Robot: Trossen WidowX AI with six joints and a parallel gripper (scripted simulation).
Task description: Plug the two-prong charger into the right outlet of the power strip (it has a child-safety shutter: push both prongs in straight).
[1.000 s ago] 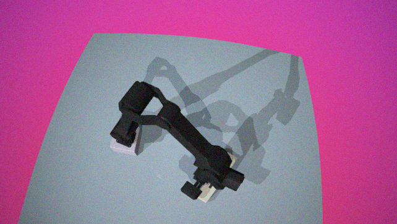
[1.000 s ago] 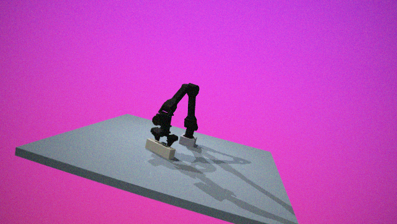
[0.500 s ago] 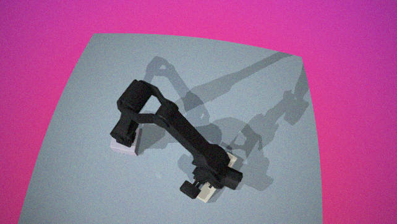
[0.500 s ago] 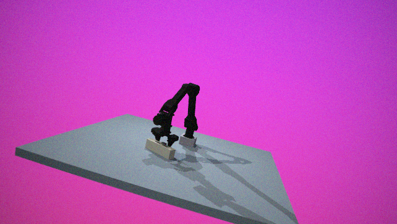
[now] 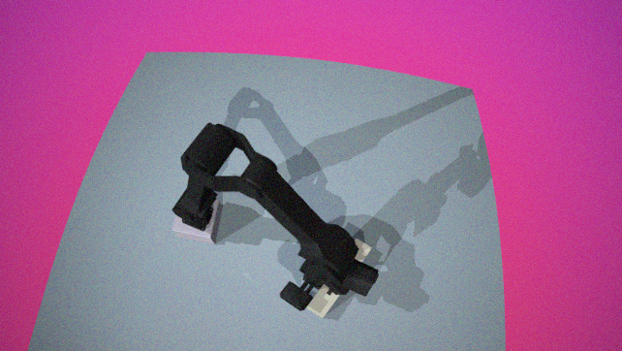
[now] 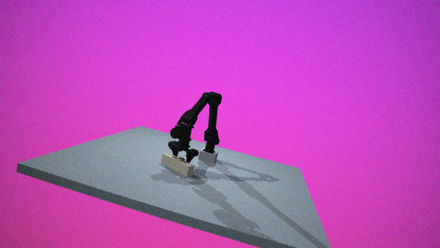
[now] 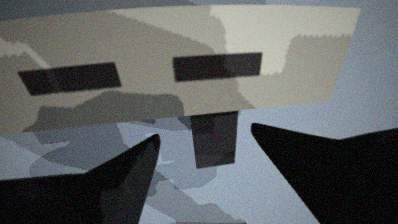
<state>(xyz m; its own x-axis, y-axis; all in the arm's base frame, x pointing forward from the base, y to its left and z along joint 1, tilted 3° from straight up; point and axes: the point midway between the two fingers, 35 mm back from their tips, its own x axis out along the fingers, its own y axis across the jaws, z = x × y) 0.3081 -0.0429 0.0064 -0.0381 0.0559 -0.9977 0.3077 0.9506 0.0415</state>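
Now: gripper tip 30 mm short of the dark two-prong charger, 10 mm to the left of it and 10 mm below it.
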